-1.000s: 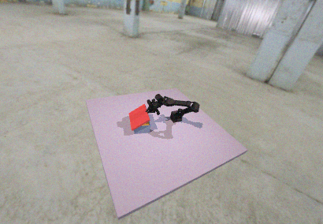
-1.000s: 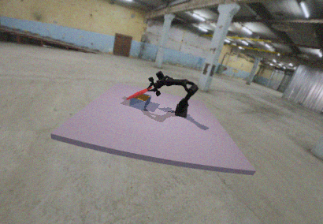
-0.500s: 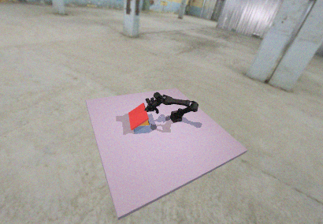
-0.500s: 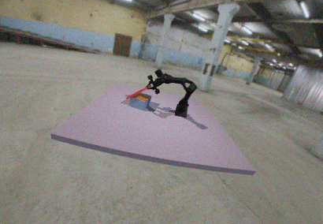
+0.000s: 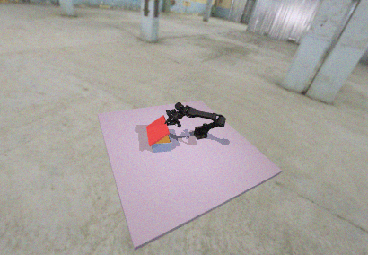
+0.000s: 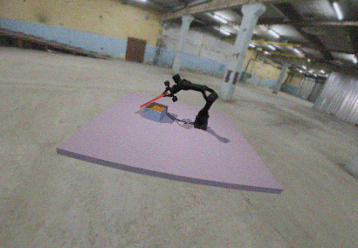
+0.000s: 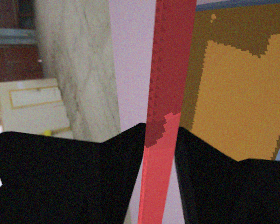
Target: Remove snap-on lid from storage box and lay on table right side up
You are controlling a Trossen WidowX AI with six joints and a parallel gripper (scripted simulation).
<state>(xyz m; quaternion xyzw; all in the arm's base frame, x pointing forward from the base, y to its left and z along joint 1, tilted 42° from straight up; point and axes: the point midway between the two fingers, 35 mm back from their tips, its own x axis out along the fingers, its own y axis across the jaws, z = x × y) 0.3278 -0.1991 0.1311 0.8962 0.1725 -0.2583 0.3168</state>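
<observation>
Right now the lid is 60 mm ahead of my gripper tip, 30 mm to the right of it and 50 mm below it. Also, from my gripper tip: blue-grey storage box (30 mm ahead, 10 mm to the right, 160 mm below).
</observation>
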